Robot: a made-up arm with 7 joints.
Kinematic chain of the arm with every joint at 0, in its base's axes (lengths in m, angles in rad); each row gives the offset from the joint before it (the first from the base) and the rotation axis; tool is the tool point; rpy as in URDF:
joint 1: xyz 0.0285 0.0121 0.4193 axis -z
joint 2: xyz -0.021 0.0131 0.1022 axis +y
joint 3: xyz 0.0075 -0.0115 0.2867 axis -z
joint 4: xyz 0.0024 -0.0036 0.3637 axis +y
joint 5: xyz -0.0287 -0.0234 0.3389 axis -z
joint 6: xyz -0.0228 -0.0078 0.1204 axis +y
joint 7: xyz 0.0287 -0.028 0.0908 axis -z
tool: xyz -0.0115 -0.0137 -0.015 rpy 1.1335 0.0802 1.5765
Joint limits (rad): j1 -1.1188..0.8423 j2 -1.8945..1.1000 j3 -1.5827..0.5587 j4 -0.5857..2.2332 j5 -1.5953..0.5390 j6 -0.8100..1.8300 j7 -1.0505..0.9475
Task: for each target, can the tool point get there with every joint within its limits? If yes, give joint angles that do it. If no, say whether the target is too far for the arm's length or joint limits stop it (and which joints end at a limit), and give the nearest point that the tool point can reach.
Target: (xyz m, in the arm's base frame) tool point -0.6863 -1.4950 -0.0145
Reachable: no: too far | nearest point -0.4699 -1.0387 0.1523 | short by 0.532 m
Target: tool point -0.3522 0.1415 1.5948
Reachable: yes | joints 0.1812 -0.4147 -1.2277 0.0945 -0.3247 0.9830 0.1836
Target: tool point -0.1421 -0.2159 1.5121
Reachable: yes | joints -0.3073 -0.4965 0.3798 0.6930 -0.3912 1.4620 0.0180
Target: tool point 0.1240 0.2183 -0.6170
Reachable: no: joint limits stop it (at a limit: joint 1, joint 2, joint 4, joint 7) | nearest point 0.2282 0.4293 0.2688 | short by 0.916 m
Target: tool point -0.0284 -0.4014 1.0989
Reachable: yes | joints -0.8598 -1.3061 0.3095 1.9174 -0.7799 -0.2768 -0.7034
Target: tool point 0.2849 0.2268 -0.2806
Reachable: no: joint limits stop it (at a limit: joint 2, joint 4, joint 7) | nearest point 0.3882 0.3133 0.2670 | short by 0.564 m
